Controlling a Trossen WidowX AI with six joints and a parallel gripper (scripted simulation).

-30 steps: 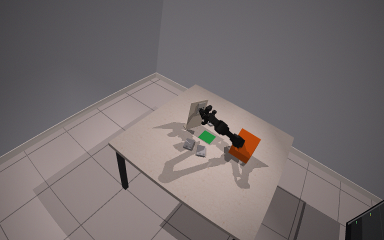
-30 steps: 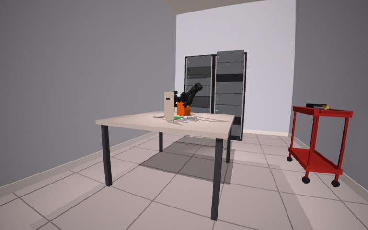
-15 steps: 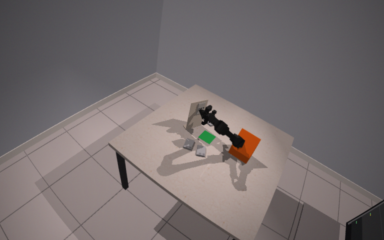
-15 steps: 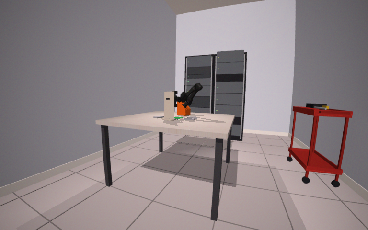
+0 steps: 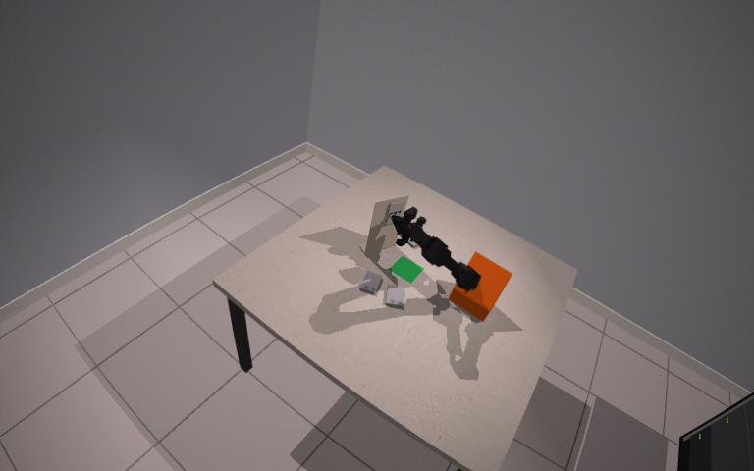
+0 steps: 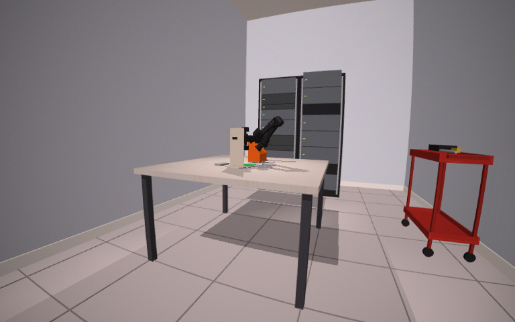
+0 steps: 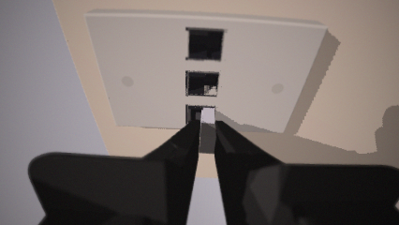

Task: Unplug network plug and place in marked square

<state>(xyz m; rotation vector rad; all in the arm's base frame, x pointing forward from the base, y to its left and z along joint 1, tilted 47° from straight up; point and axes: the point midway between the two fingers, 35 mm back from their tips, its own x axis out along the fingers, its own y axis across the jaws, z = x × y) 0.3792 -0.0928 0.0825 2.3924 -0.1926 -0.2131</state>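
My gripper tip is 140 mm past the green marked square, 10 mm to the right of it and 220 mm above it. Round my gripper tip: cream upright panel 20 mm ahead, 20 mm to the right, 80 mm below; pale grey network plug right at my gripper tip.
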